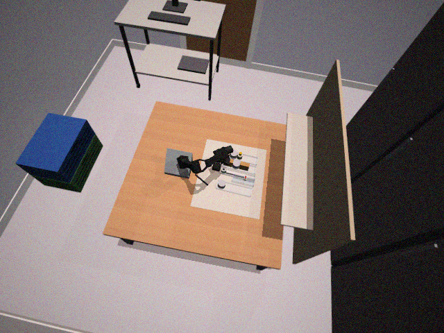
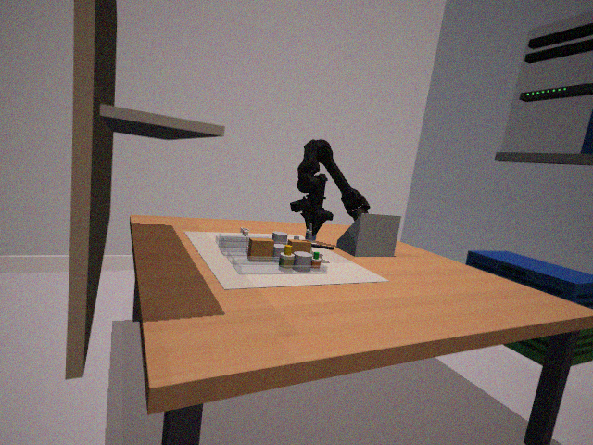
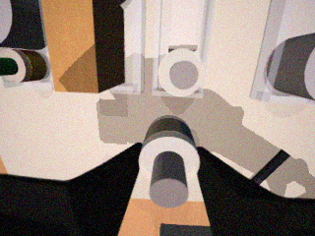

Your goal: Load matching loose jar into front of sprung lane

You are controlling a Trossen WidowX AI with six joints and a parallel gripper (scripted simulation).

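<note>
My gripper tip is now 120 mm short of the white mat, 40 mm to the left of it and 80 mm above it. The rest, counted from my gripper tip: shelf 560 mm ahead, 50 mm to the right, 290 mm above; then thin dark rod 110 mm behind, 120 mm to the right, 80 mm below; then red mark 230 mm ahead, 70 mm to the right, 10 mm below.
</note>
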